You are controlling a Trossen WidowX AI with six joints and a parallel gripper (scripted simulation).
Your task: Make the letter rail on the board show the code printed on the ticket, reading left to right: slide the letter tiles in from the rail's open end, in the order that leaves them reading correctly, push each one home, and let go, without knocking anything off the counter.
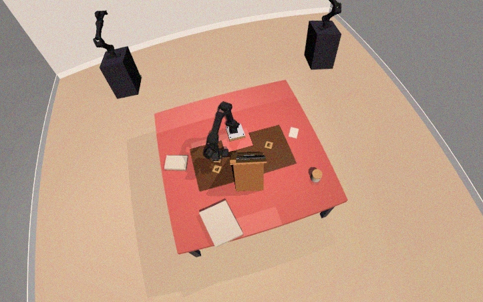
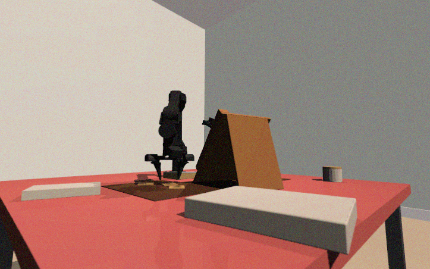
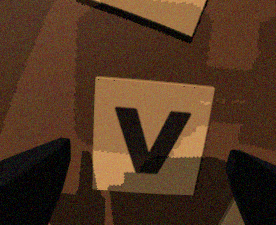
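Right now my gripper tip is 20 mm above the tan letter tile. The rest, counted from my gripper tip: large white slab (520 mm ahead, 20 mm to the right); then flat white block (330 mm to the right, 10 mm below, 10 mm behind); then dark brown mat (190 mm to the left, 30 mm behind, 20 mm below).
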